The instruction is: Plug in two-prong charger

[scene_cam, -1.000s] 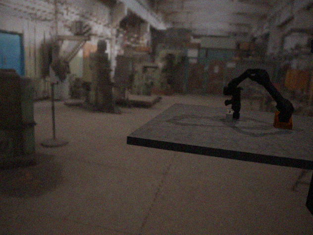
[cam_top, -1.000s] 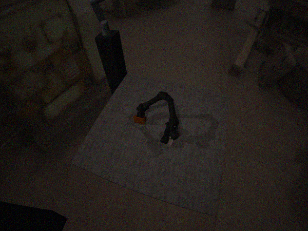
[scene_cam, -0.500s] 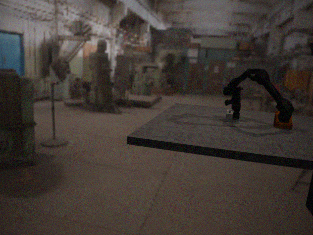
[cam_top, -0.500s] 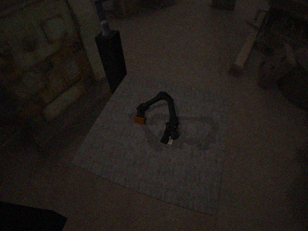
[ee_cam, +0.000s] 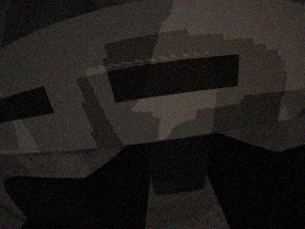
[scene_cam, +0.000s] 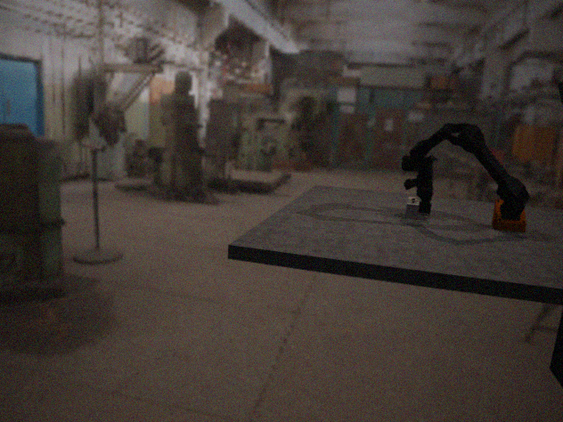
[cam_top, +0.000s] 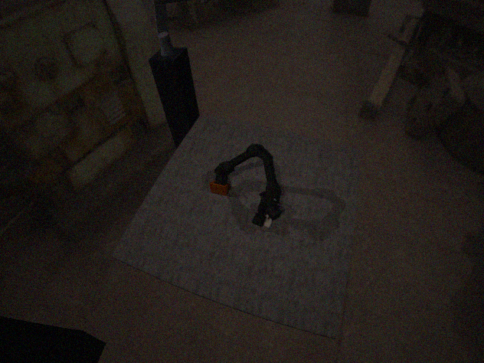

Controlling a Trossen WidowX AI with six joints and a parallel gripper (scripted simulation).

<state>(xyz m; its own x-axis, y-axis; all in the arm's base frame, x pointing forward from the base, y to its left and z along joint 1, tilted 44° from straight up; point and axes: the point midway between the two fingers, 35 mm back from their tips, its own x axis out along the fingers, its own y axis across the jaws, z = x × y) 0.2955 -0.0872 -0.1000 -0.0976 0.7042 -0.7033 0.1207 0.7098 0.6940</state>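
Now: gripper tip 20 mm short of the two-prong charger and 10 mm below it.
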